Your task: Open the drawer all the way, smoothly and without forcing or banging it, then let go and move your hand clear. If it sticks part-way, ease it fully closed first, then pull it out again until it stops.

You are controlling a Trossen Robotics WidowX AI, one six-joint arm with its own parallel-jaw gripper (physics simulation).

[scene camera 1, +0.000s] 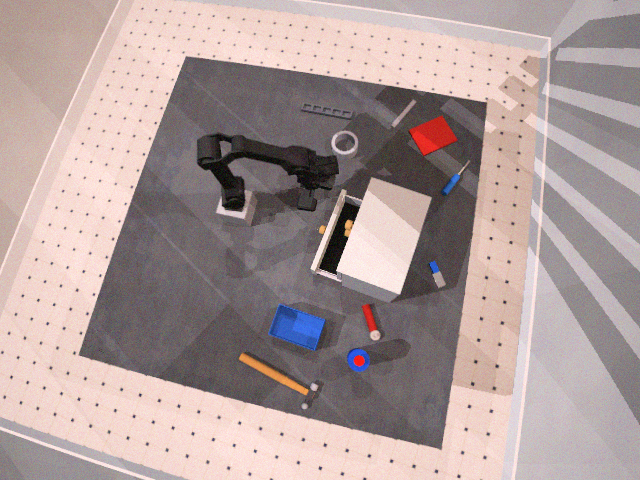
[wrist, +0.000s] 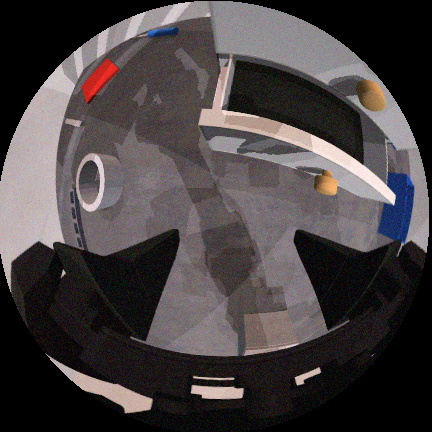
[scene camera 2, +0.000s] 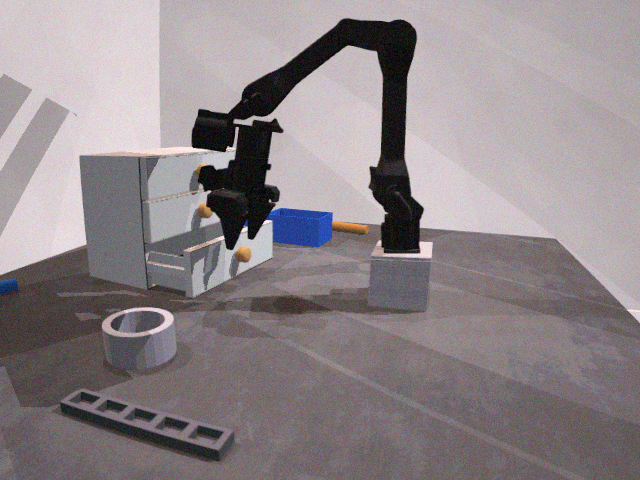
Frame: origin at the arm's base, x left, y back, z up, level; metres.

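Where they show: gripper, fingertip midpoint: [scene camera 1: 316, 191] [wrist: 239, 235] [scene camera 2: 240, 244]; arm's base, link origin: [scene camera 1: 234, 202] [scene camera 2: 401, 248].
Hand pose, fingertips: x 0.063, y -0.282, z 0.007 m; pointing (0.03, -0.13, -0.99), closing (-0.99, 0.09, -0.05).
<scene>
Each offset is from my fingertips to the top centre of the thing. "spot": to the spot under its first point.
A white cabinet @(dx -0.167, dy -0.221, dz +0.154 m) [scene camera 1: 387, 232] [scene camera 2: 113, 217] has three drawers. Its bottom drawer [scene camera 1: 328, 232] [scene camera 2: 206, 268] [wrist: 300, 131] stands pulled out, and its dark inside shows empty. The upper two drawers are shut. The bottom drawer's round orange knob @(spot: dx -0.122, dy -0.034, dz -0.039 m) [scene camera 1: 322, 229] [scene camera 2: 243, 254] [wrist: 326, 184] is free, with nothing around it. My gripper [scene camera 2: 240, 243] [wrist: 239, 235] is open and empty, pointing down, in front of the drawer and apart from it. In scene camera 1 it is up and left of the drawer front. In the wrist view the knob is ahead and right of the fingers.
A white ring @(dx +0.232, dy -0.077, dz -0.056 m) [scene camera 1: 344, 142] [scene camera 2: 138, 338] [wrist: 92, 182] and a slotted grey bar @(dx +0.388, dy +0.011, dz -0.090 m) [scene camera 1: 327, 111] [scene camera 2: 147, 423] lie near the arm. A blue bin @(dx -0.463, dy +0.012, dz -0.029 m) [scene camera 1: 297, 327] [scene camera 2: 300, 227] [wrist: 397, 207], a hammer @(dx -0.637, dy +0.066, dz -0.079 m) [scene camera 1: 273, 374], a red cylinder @(dx -0.417, dy -0.232, dz -0.072 m) [scene camera 1: 370, 320] and a red block @(dx +0.318, dy -0.414, dz -0.094 m) [scene camera 1: 433, 135] [wrist: 100, 80] lie around the cabinet.
</scene>
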